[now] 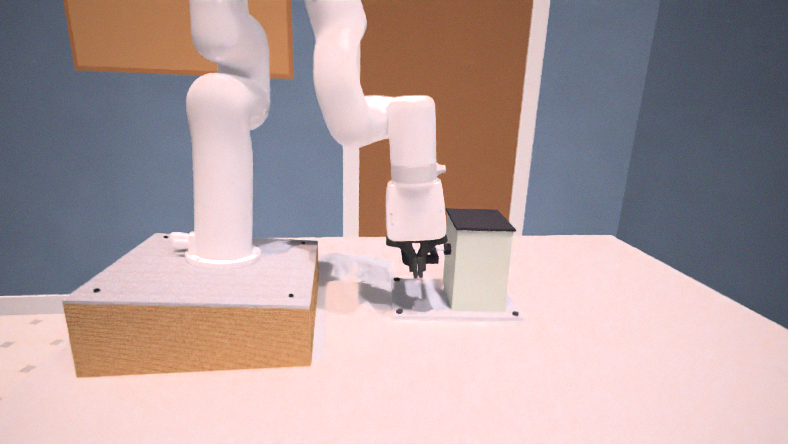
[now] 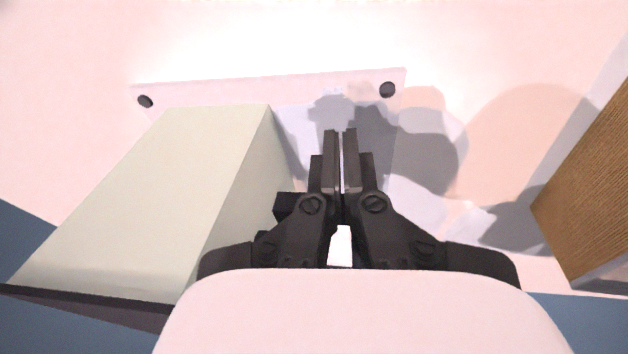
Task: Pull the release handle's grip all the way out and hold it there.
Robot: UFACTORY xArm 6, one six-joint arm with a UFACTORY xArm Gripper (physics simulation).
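Observation:
The release handle's black grip (image 1: 433,258) (image 2: 284,205) shows in part between my fingers and the side of a pale green box (image 1: 478,270) (image 2: 150,200) with a dark top. The rest of the grip is hidden behind the fingers. A small black collar (image 1: 447,248) sits against the box's side, near the grip. My gripper (image 1: 417,275) (image 2: 341,149) points down beside the box and is shut, with its fingertips nearly together and no part of the grip seen between them. How far the grip stands out from the box is hard to tell.
The box stands on a thin bolted plate (image 1: 463,316) (image 2: 265,91) on the pale table (image 1: 551,375). The wooden robot base block (image 1: 193,336) (image 2: 590,200) is on the other side of the gripper from the box. Arm shadows fall across the plate and table.

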